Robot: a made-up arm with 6 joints.
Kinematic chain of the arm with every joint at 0, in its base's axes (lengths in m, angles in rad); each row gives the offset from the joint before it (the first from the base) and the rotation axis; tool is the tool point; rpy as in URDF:
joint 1: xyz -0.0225 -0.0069 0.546 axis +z
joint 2: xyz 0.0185 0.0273 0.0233 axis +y
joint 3: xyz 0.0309 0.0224 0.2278 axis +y
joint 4: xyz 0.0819 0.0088 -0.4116 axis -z
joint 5: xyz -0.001 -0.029 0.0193 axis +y
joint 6: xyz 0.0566 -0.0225 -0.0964 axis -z
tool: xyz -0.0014 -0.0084 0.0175 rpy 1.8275 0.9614 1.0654
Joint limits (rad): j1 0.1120..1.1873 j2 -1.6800..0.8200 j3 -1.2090..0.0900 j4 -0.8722..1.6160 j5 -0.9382..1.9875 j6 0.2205..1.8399
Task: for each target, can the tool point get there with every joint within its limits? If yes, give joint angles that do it. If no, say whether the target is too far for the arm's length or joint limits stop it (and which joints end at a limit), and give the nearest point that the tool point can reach.
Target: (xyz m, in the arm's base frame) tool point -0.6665 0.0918 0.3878
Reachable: no: joint limits stop it (at a limit: joint 2, joint 3, joint 4, joint 6) | nearest point -0.2120 0.0221 0.4030 | short by 0.460 m
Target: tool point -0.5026 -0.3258 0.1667
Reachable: no: joint limits stop it (at a limit: joint 1, joint 2, joint 3, joint 4, joint 6) | nearest point -0.1806 -0.1094 0.3907 | short by 0.448 m
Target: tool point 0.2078 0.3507 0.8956
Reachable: yes | joints 0.8888 -0.4678 -0.9885 -0.6215 -0.1341 0.7173
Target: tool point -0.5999 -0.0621 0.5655
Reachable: no: joint limits stop it (at a limit: joint 2, joint 3, joint 6) | nearest point -0.2079 -0.0246 0.4330 | short by 0.416 m
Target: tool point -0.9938 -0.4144 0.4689
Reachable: no: too far | nearest point -0.2005 -0.0782 0.4057 | short by 0.864 m
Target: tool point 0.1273 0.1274 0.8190
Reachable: yes | joints 0.7425 -1.4447 -0.5329 -0.1491 1.4853 1.5586
